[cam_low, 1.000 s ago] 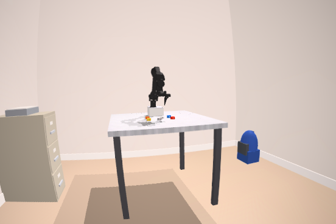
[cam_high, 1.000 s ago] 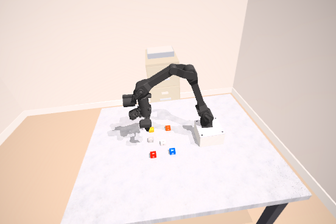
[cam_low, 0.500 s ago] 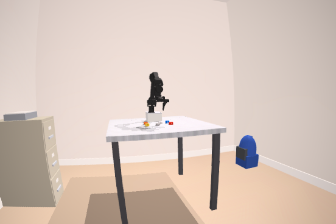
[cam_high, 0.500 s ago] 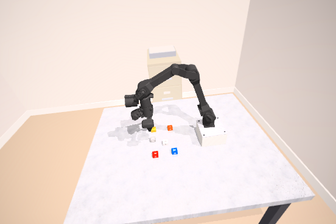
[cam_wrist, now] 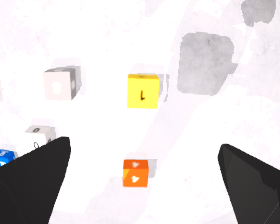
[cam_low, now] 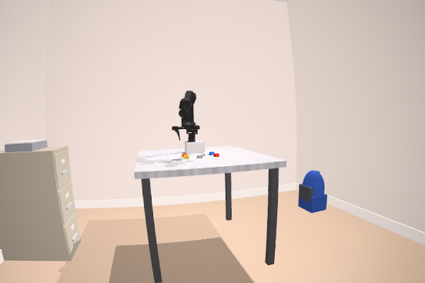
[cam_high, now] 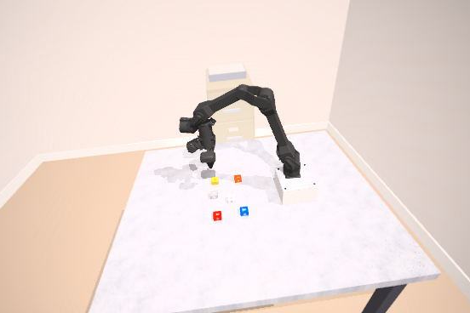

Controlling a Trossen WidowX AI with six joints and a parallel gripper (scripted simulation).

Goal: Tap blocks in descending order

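The blue block is 19 cm to the left of my gripper tip, 15 cm behind it and 11 cm below it. Also, from my gripper tip: red block: 21 cm to the left, 11 cm below, 4 cm behind; yellow block: 11 cm below; orange block: 11 cm below, 11 cm behind, 1 cm to the right.
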